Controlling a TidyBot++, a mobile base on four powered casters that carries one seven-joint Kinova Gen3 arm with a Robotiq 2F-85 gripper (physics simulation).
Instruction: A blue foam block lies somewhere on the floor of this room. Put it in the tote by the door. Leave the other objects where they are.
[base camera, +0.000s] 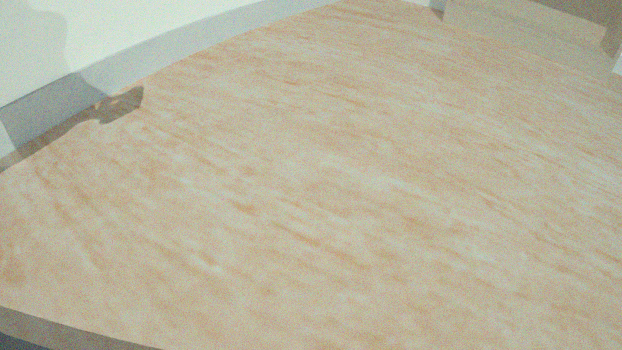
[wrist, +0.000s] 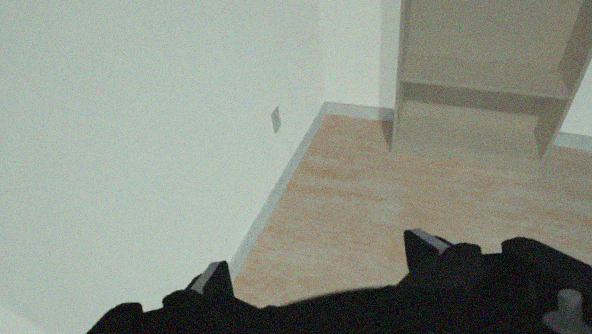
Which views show my gripper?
The wrist view only.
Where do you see a beige shelf unit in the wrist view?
509, 131
